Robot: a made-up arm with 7 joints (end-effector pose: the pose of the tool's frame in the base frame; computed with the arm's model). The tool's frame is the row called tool.
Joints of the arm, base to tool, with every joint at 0 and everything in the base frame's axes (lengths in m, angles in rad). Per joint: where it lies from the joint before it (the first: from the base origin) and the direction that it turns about. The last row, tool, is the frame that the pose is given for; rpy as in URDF.
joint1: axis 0 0 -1 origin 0 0 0.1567
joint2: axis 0 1 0 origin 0 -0.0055 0.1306
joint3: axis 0 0 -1 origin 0 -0.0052 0.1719
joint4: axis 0 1 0 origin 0 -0.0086 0.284
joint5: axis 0 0 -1 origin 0 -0.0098 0.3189
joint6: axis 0 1 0 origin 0 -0.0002 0.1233
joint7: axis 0 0 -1 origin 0 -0.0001 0.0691
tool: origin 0 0 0 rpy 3.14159 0 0
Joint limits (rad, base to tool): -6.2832..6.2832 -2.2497..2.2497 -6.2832..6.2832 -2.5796..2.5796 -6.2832..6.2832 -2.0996..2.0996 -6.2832..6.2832
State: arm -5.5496 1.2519 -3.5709 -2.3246 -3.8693 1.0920 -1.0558
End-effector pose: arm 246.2 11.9 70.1 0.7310 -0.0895 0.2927 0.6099
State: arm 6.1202 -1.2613 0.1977 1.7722 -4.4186 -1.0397 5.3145
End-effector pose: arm -173.7 -93.3 832.8 0.8364 -0.1827 -0.1225 0.5021
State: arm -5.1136 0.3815 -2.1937 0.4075 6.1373 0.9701 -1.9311
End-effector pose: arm 256.1 -111.2 1149.3 0.0862 -0.8409 0.4334 0.3124
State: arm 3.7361 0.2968 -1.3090 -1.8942 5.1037 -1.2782 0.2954
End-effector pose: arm 208.4 398.6 570.3 0.4119 0.0434 0.3046 0.8577
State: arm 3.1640 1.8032 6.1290 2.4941 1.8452 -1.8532 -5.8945
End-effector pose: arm -53.3 -70.2 37.5 -0.7687 0.3889 0.1191 0.4936
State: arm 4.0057 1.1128 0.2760 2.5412 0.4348 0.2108 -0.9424
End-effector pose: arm -7.2 178.0 66.4 0.0739 -0.3639 -0.6538 0.6593
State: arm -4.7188 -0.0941 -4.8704 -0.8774 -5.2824 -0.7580 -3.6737
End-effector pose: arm 382.3 113.8 1030.8 -0.7310 0.2749 0.6221 0.0546
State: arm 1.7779 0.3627 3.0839 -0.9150 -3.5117 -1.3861 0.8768
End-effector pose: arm -117.6 -566.8 905.5 -0.3032 0.9325 -0.1268 0.1499
